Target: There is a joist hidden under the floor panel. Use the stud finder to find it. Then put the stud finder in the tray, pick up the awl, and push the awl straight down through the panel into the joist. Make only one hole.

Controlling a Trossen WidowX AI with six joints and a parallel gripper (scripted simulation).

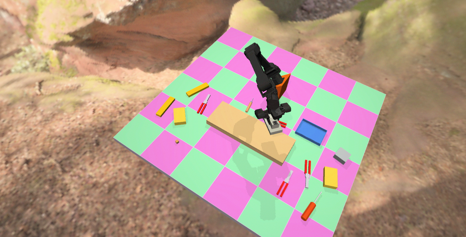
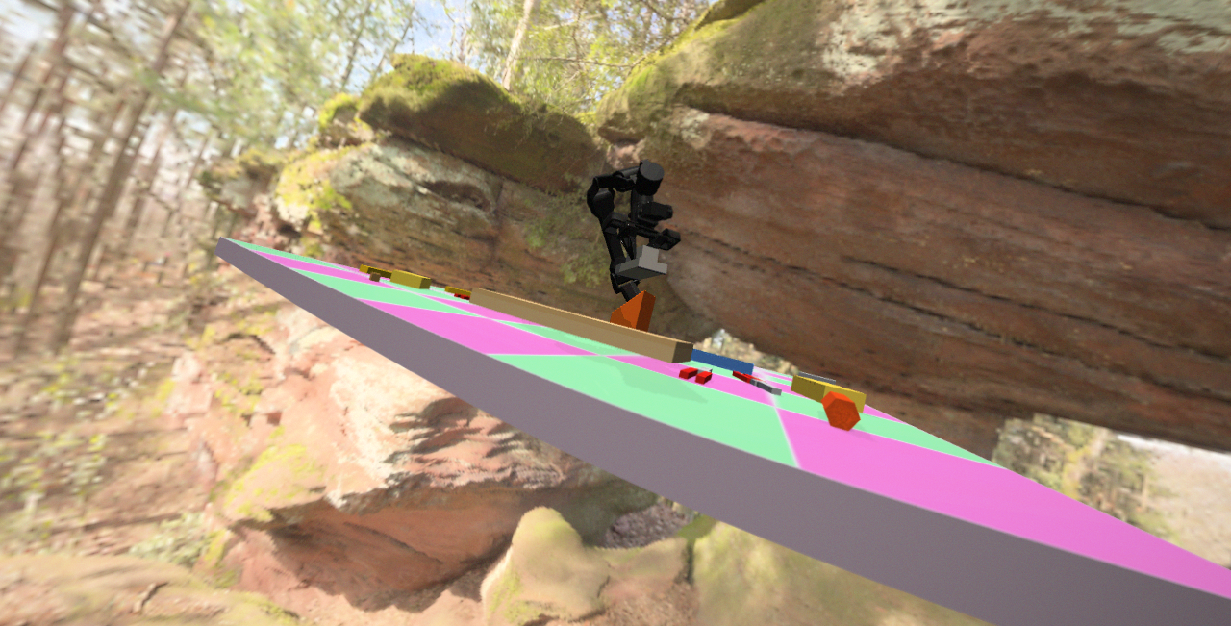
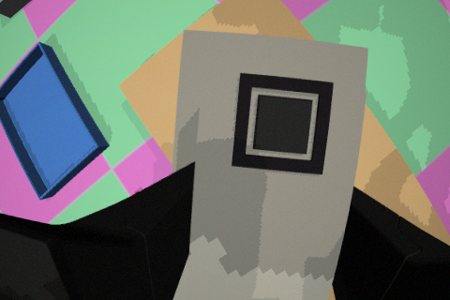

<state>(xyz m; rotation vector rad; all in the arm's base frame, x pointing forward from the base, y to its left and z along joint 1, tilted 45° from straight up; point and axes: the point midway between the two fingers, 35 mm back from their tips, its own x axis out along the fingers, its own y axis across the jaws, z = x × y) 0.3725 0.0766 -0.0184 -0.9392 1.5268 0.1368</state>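
Right now the blue tray is 22 cm to the left of my gripper tip, 18 cm below it and 17 cm behind it. Also, from my gripper tip: awl 21 cm behind, 20 cm to the right, 18 cm below; then grey stud finder 2 cm above; then grey block 43 cm to the left, 17 cm below, 9 cm behind.
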